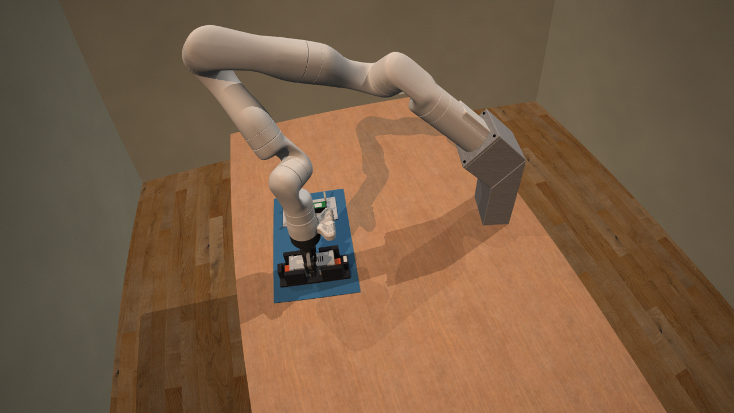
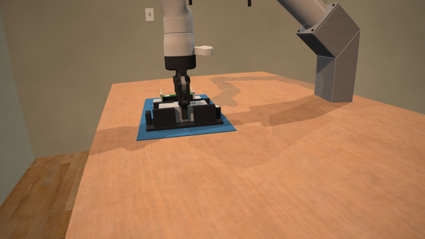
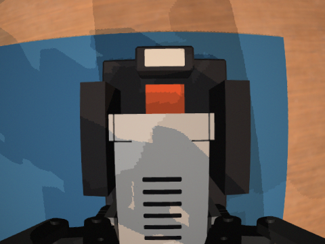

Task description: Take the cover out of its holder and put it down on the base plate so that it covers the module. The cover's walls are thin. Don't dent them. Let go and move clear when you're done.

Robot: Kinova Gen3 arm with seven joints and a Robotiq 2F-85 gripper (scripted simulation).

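Right now the light grey cover is right at my hand.
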